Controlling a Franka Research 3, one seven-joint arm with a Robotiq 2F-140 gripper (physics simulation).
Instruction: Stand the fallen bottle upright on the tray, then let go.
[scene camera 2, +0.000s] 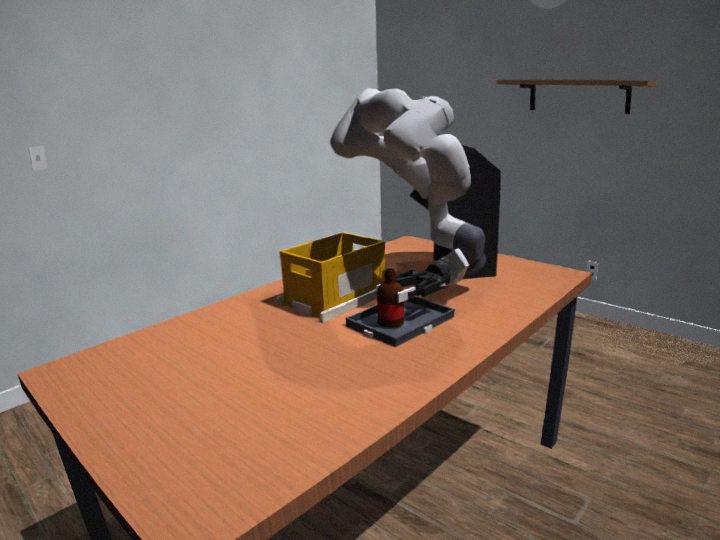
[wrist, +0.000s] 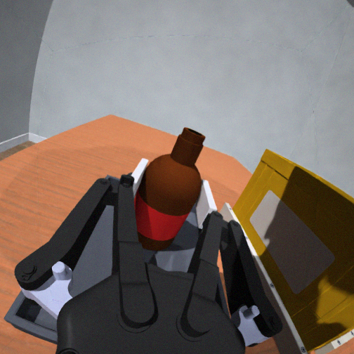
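Note:
My gripper is visible at (scene camera 2: 387, 294) and, in the wrist view, at (wrist: 172, 178). A brown bottle (scene camera 2: 390, 313) is visible too, and the wrist view also has the bottle (wrist: 170, 185).

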